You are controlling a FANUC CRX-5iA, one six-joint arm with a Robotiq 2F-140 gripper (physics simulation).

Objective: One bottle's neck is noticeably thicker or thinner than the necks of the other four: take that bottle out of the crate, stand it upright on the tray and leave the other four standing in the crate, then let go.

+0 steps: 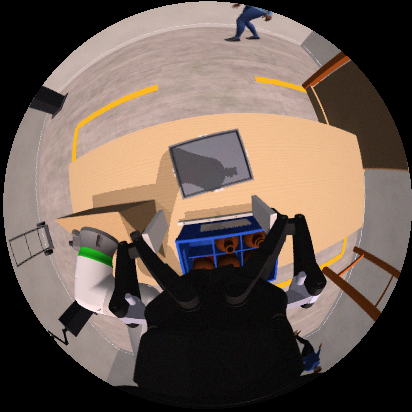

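Where they show: gripper, between the fingertips: (207, 211); arm's base, origin of its link: (98, 237).
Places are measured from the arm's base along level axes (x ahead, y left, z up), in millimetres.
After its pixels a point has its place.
A blue crate (190, 231) {x 307, y 6, z -47 mm} with compartments stands on the table below my gripper, partly hidden by the gripper body. Brown bottles are in it: one bottle (229, 245) {x 410, y -23, z 3 mm} and another bottle (254, 240) {x 483, y -21, z -9 mm} show their round tops in the row nearer the tray. Further bottles, such as one bottle (202, 262) {x 335, y -99, z -48 mm} and another (228, 262) {x 414, y -100, z -37 mm}, show partly in the row behind. Which neck differs I cannot tell. The grey tray (225, 145) {x 435, y 272, z -154 mm} lies beyond the crate, with a shadow on it and no bottle. My gripper (207, 211) {x 358, y 98, z 146 mm} is wide open and empty, above the crate.
A wooden box or panel (100, 221) {x 88, y 69, z 67 mm} stands left of the crate on the table (310, 170) {x 818, y 190, z -159 mm}. The white arm part with a green ring (95, 256) is beside it at the lower left. A person (246, 24) is on the floor far beyond the table.
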